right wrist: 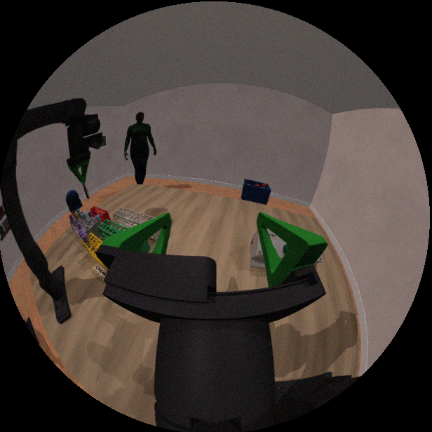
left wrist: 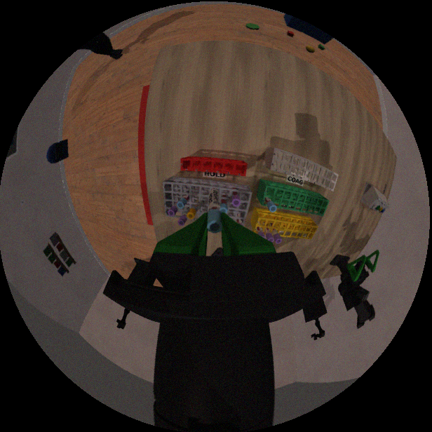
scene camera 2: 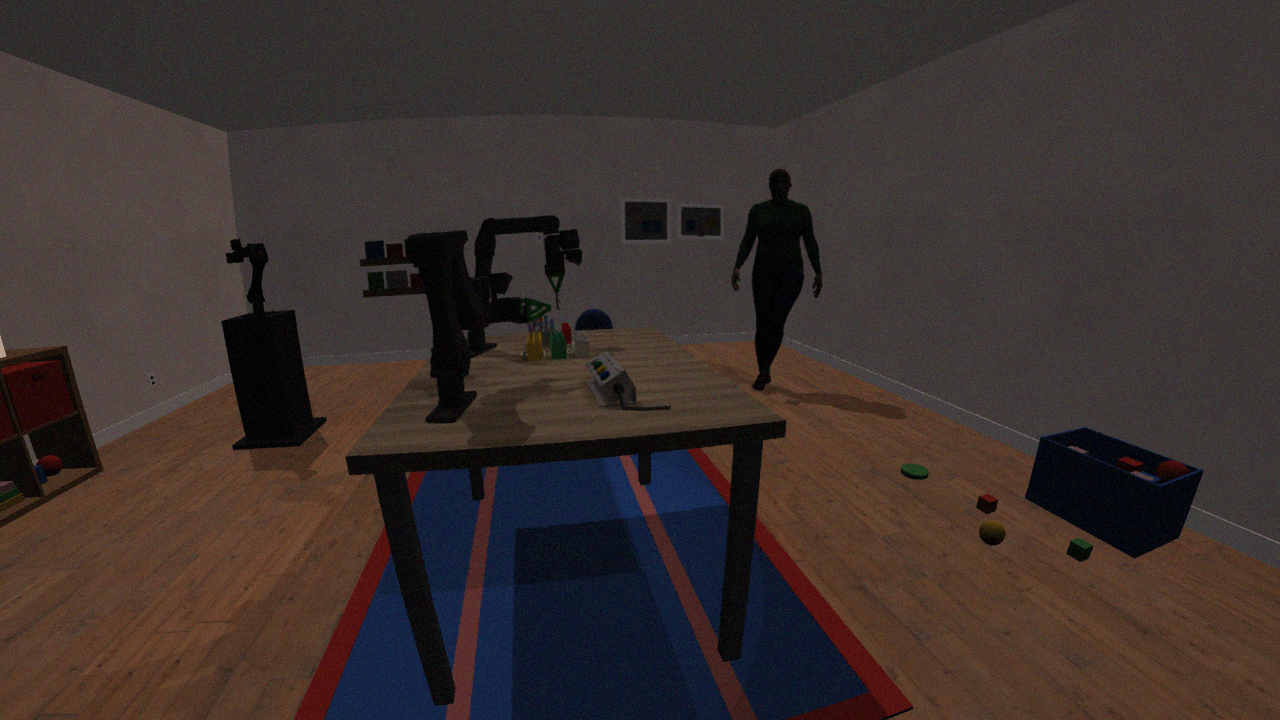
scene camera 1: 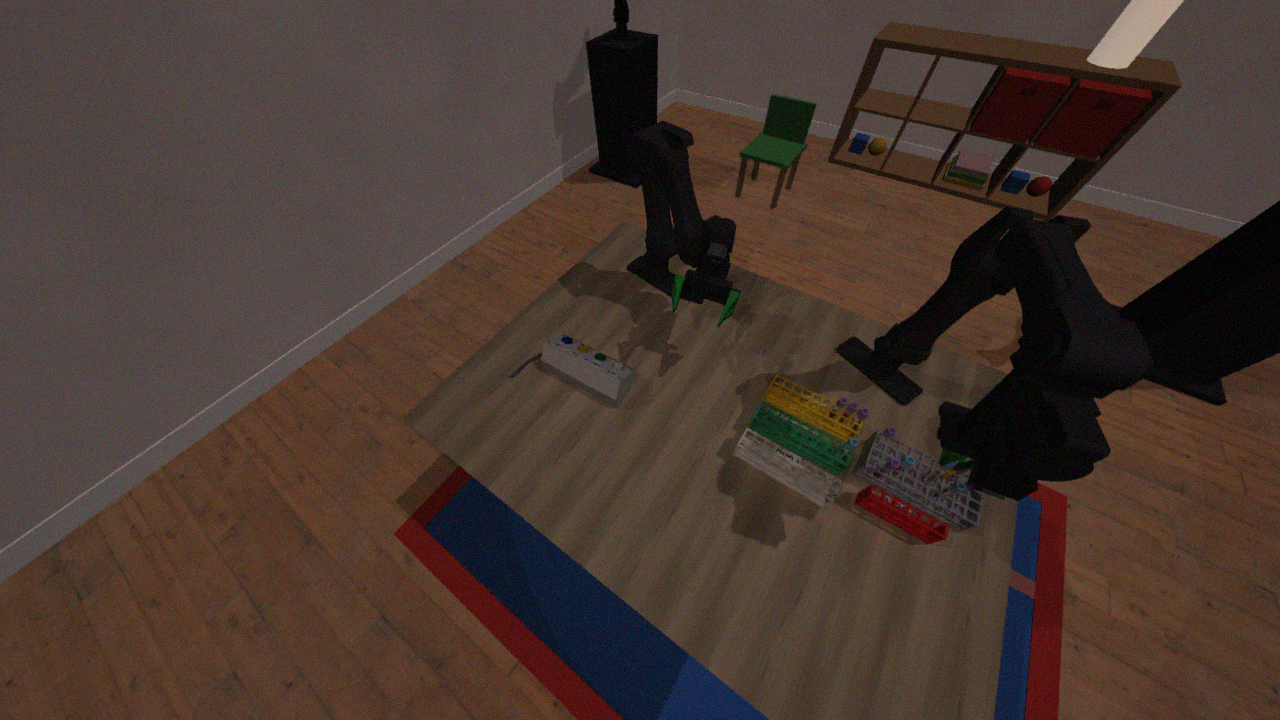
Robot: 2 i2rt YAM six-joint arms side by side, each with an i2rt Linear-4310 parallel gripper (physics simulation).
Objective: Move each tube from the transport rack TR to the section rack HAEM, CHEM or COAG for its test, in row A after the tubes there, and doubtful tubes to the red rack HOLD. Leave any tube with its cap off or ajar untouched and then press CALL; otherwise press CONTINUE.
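Places are measured from the left arm's base along level axes (x left, y back, z up), in metres.
Pixels of known places: left gripper, between the fingertips: [scene camera 2: 556, 291] [scene camera 1: 947, 464]; right gripper, between the fingertips: [scene camera 2: 546, 307] [scene camera 1: 695, 318]; left arm's base, origin of its link: [scene camera 2: 477, 351] [scene camera 1: 876, 370]; right arm's base, origin of its link: [scene camera 2: 453, 407] [scene camera 1: 657, 277].
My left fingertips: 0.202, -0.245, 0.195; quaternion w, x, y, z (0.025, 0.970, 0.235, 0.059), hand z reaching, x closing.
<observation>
For each thing: its top centre in the pictures, then the offset to it from my left fingertips, as dx, dy, dz.
- rack, centre of its top: [scene camera 1: 907, 510] [scene camera 2: 566, 325] +0.031, -0.021, -0.138
- button console, centre of its top: [scene camera 1: 584, 355] [scene camera 2: 608, 359] -0.592, -0.347, -0.111
My left gripper [left wrist: 214, 217] [right wrist: 83, 181] is shut on a light-blue-capped tube [left wrist: 214, 223] [right wrist: 86, 191], hanging upright above the grey transport rack [left wrist: 249, 193]. Purple caps [left wrist: 236, 200], light-blue caps [left wrist: 181, 202] and a yellow cap [left wrist: 191, 213] show in that rack; whether all sit fully on is unclear. The red HOLD rack [left wrist: 214, 164] [scene camera 1: 899, 514] shows no tubes. Purple-capped tubes [left wrist: 270, 236] stand in the yellow rack [left wrist: 290, 223]. A light-blue-capped tube [left wrist: 271, 206] stands in the green rack [left wrist: 300, 197]. The COAG label lies between the green and white [left wrist: 305, 167] racks. My right gripper [right wrist: 213, 217] [scene camera 1: 704, 302] is open and empty.
The button console [scene camera 1: 586, 367] [scene camera 2: 610, 380] stands far left of the racks in scene camera 1, with blue, yellow and green buttons. Its cable trails beside it. A person [scene camera 2: 778, 259] [right wrist: 140, 147] stands beyond the table. A blue bin [scene camera 2: 1112, 488] stands on the floor.
</observation>
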